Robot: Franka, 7 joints.
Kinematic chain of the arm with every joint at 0, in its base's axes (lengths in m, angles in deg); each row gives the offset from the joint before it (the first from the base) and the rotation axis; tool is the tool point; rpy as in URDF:
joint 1: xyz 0 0 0.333 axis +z
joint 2: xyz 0 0 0 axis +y
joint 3: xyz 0 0 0.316 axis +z
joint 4: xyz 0.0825 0 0 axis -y
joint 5: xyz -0.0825 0 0.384 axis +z
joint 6: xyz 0 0 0 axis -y
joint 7: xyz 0.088 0 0 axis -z
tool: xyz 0 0 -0.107 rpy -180 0 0
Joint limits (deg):
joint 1: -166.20..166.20
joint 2: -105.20..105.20
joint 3: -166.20..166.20
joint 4: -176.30..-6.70
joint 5: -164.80..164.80
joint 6: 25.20..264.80
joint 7: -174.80..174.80
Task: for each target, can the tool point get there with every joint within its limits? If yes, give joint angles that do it. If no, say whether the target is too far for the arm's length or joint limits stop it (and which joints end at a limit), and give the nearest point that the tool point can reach.
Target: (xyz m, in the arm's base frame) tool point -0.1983 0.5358 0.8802
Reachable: yes | joints -122.78 -8.42 -125.78 -71.09 -57.81 169.48 143.83
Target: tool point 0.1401 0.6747 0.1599
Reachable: yes | joints -57.46 -78.72 127.77 -77.03 123.31 187.20 -52.94
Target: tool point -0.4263 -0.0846 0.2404
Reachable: yes | joints 84.55 -16.16 102.04 -143.10 69.41 115.25 -111.43
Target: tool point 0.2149 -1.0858 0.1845
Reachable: no: too far | nearest point 0.1651 -0.8341 0.2189 | short by 0.259 m
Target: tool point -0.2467 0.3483 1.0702
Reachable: yes | joints -25.61 -13.45 135.26 -38.42 11.15 168.83 -83.98
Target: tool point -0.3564 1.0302 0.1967
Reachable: no: too far | nearest point -0.2783 0.8045 0.2266 | short by 0.241 m
